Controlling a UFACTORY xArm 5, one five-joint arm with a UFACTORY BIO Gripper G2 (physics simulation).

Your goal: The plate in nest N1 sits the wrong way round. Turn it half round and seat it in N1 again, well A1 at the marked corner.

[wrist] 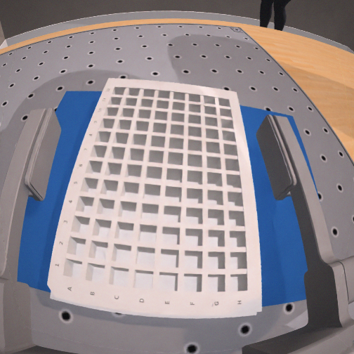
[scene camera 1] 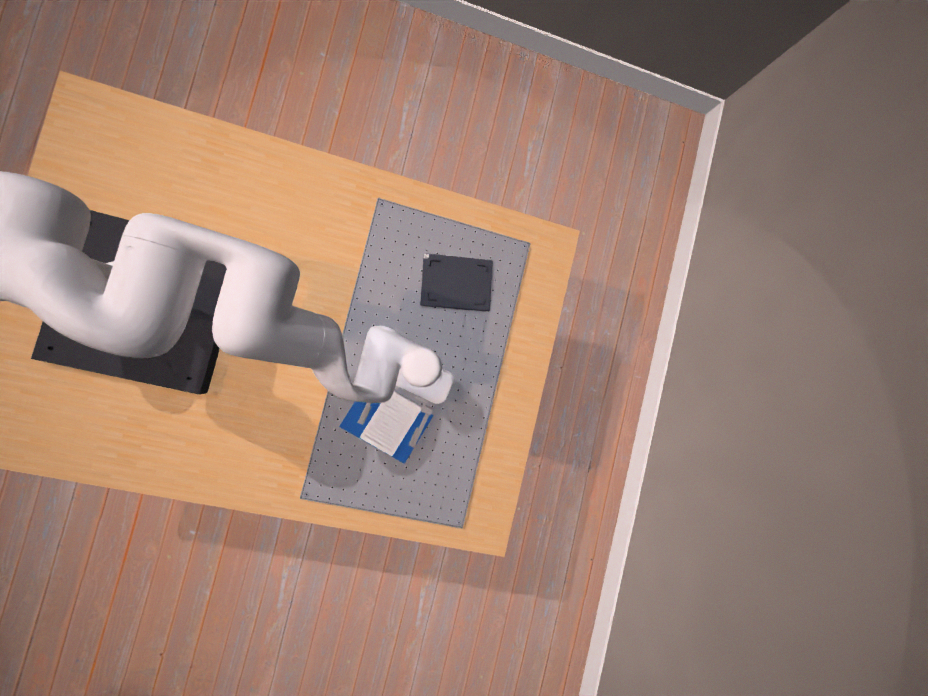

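The white well plate (scene camera 1: 389, 427) (wrist: 165, 175) lies on a flat blue base (scene camera 1: 405, 451) (wrist: 40, 240). In the wrist view its row letters A to H run along the near edge, with A1 at the near left corner. My gripper (scene camera 1: 391, 424) (wrist: 160, 156) is open and empty; its fingers stand on either side of the plate's long sides, with a gap at each. A dark nest (scene camera 1: 457, 282) with a small light mark (scene camera 1: 426, 256) at its upper left corner holds no plate in the scene view. No nest label is readable, so I cannot tell which is N1.
The grey perforated board (scene camera 1: 419, 232) (wrist: 125, 332) lies on the wooden table (scene camera 1: 187, 149) (wrist: 320, 90) under the dark nest and the blue base. The white arm (scene camera 1: 262, 299) reaches in from the left and covers part of the board. A black base plate (scene camera 1: 127, 367) lies under the arm.
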